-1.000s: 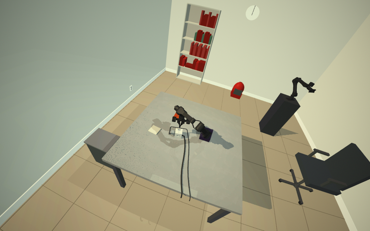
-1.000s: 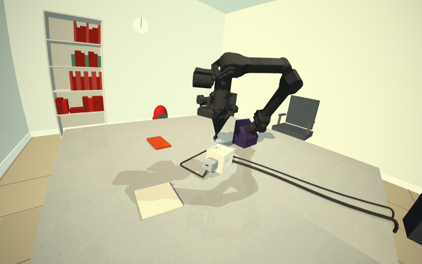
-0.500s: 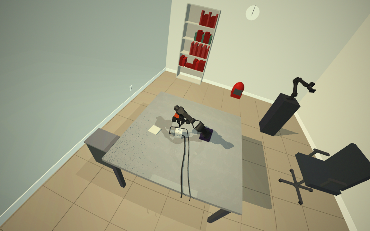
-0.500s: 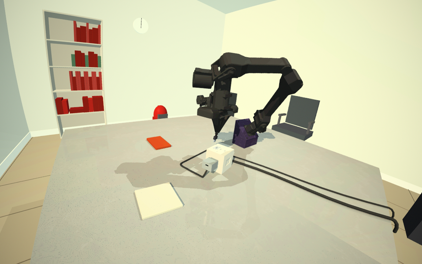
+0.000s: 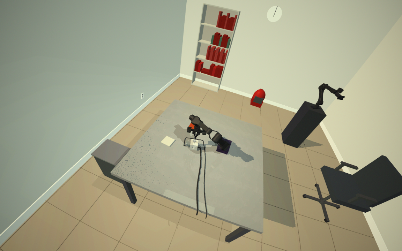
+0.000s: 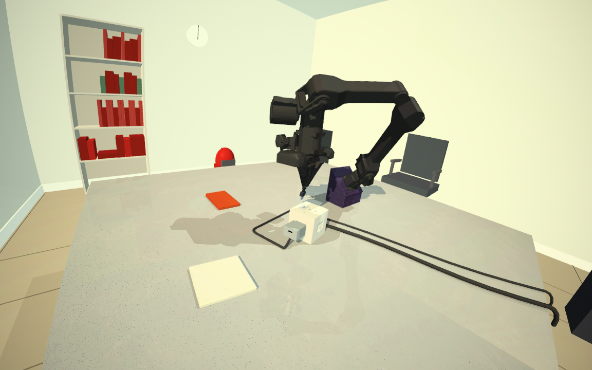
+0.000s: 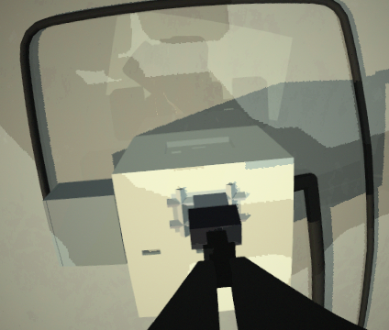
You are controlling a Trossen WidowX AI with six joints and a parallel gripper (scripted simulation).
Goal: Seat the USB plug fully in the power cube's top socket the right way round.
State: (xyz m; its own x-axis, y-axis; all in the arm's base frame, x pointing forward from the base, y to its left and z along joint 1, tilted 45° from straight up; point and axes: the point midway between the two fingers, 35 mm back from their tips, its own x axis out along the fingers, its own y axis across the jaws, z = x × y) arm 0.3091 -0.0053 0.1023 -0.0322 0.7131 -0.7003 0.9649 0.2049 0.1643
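Right now my gripper tip is 2 cm above the dark usb plug. Round my gripper tip: socket: 6 cm below, 1 cm to the left; orange pad: 29 cm to the right, 13 cm below, 12 cm ahead; cream pad: 26 cm ahead, 13 cm below, 7 cm to the left.
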